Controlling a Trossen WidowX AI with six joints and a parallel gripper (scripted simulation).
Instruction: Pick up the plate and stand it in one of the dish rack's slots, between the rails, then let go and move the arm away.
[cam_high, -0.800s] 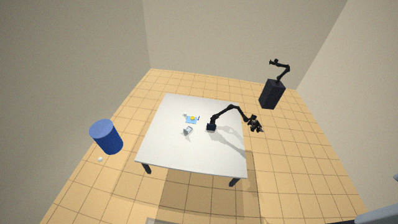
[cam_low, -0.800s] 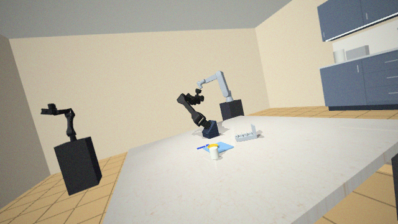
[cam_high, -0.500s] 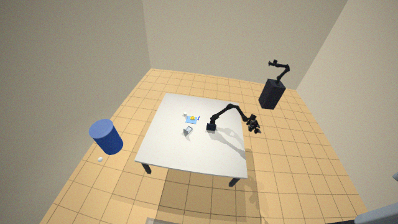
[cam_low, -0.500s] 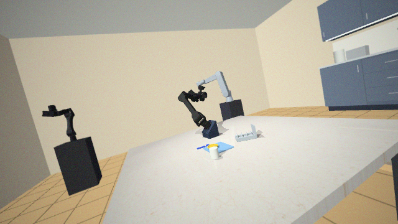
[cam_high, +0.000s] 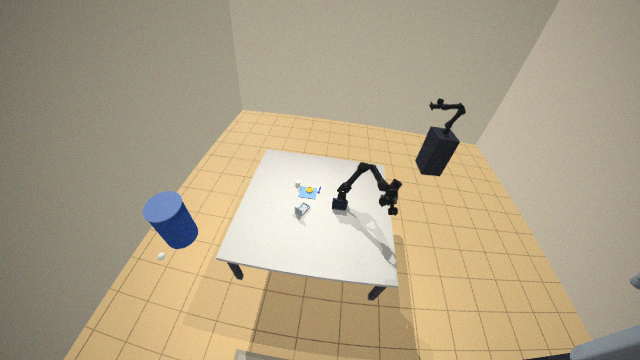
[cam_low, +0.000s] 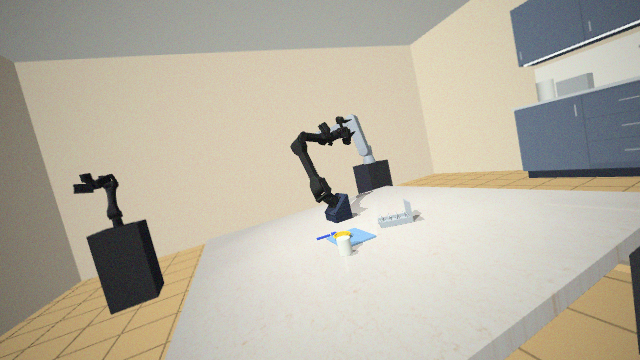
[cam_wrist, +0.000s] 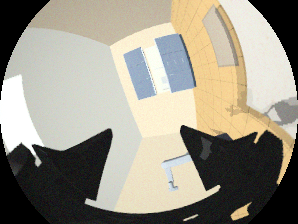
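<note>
The yellow plate is 540 mm to the right of my gripper tip, 530 mm ahead of it and 460 mm below it. Round my gripper tip: grey dish rack 580 mm ahead, 460 mm below, 320 mm to the right; then light blue mat 550 mm ahead, 520 mm to the right, 480 mm below; then small white cup 640 mm ahead, 600 mm to the right, 460 mm below.
</note>
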